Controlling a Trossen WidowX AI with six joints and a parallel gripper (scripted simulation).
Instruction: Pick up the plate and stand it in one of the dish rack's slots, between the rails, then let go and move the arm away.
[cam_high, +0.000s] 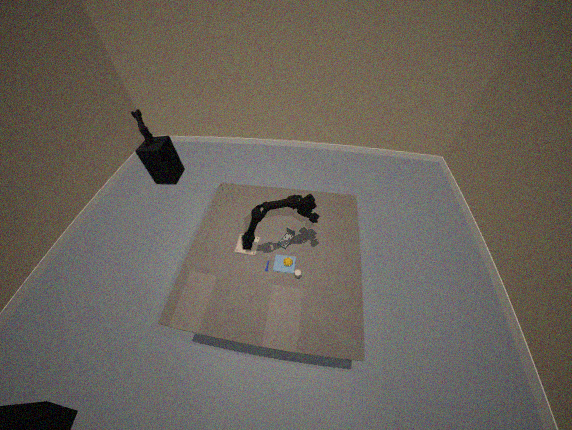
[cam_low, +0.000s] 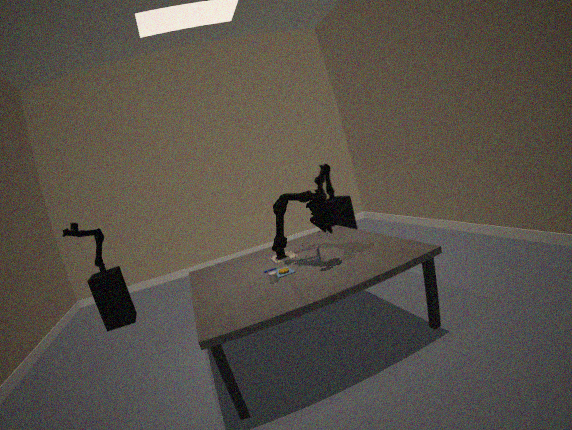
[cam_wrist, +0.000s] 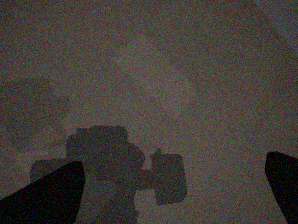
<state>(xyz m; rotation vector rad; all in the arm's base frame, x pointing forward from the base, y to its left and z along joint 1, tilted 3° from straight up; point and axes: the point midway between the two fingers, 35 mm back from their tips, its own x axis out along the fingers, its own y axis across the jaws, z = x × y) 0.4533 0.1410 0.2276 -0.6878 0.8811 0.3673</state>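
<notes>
My gripper tip is 170 mm past the yellow plate, 260 mm to the left of it and 170 mm above it. The rest, counted from my gripper tip: white round disc: 100 mm behind, 350 mm to the right, 160 mm below; wire dish rack: 190 mm behind, 70 mm to the right, 160 mm below; light blue mat: 190 mm behind, 270 mm to the right, 180 mm below.
</notes>
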